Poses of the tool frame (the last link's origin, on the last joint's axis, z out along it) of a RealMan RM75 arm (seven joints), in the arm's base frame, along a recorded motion.
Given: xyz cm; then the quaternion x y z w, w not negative.
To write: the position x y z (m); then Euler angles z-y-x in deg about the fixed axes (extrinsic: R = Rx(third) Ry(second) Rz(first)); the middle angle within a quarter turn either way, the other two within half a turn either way. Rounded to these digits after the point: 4 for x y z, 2 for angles.
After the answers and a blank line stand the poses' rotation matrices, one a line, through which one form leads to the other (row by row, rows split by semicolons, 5 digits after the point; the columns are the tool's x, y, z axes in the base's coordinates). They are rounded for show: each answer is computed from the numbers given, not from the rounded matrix.
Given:
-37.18 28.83 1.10 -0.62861 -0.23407 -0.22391 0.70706
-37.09 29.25 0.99 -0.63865 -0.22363 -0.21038 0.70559
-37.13 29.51 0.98 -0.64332 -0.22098 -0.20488 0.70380
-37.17 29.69 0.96 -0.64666 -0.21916 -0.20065 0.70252
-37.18 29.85 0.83 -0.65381 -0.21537 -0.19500 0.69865
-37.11 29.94 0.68 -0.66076 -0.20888 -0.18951 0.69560
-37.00 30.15 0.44 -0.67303 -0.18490 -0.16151 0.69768
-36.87 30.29 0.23 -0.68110 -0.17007 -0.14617 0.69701
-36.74 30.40 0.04 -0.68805 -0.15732 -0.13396 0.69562
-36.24 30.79 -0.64 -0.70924 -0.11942 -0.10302 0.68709
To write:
-0.3718 0.2883 0.0110 -37.71 -2.84 -84.25
-0.3709 0.2925 0.0099 -35.67 -2.69 -85.16
-0.3713 0.2951 0.0098 -34.98 -2.72 -85.72
-0.3717 0.2969 0.0096 -34.47 -2.78 -86.12
-0.3718 0.2985 0.0083 -33.69 -2.63 -87.00
-0.3711 0.2994 0.0068 -32.69 -2.30 -87.73
-0.3700 0.3015 0.0044 -28.34 -2.33 -88.53
-0.3687 0.3029 0.0023 -25.83 -2.18 -89.18
-0.3674 0.3040 0.0004 -23.77 -1.98 -89.79
-0.3624 0.3079 -0.0064 -18.12 -1.03 -91.98

0.79015 0.61091 -0.04950; -0.02236 0.10944 0.99374; 0.61250 -0.78410 0.10013
0.81146 0.58253 -0.04686; -0.01124 0.09573 0.99534; 0.58430 -0.80715 0.08423
0.81838 0.57271 -0.04744; -0.00407 0.08833 0.99608; 0.57466 -0.81499 0.07462
0.82342 0.56537 -0.04842; 0.00152 0.08314 0.99654; 0.56744 -0.82064 0.06759
0.83118 0.55410 -0.04595; 0.00915 0.06900 0.99757; 0.55593 -0.82958 0.05229
0.84091 0.53968 -0.04015; 0.01239 0.05497 0.99841; 0.54103 -0.84007 0.03954
0.87945 0.47425 -0.04060; 0.02352 0.04189 0.99885; 0.47540 -0.87939 0.02569
0.89942 0.43543 -0.03797; 0.02791 0.02948 0.99918; 0.43619 -0.89974 0.01437
0.91461 0.40286 -0.03453; 0.03012 0.01728 0.99940; 0.40321 -0.91510 0.00367
0.95025 0.31097 -0.01797; 0.02783 -0.02728 0.99924; 0.31024 -0.95003 -0.03458

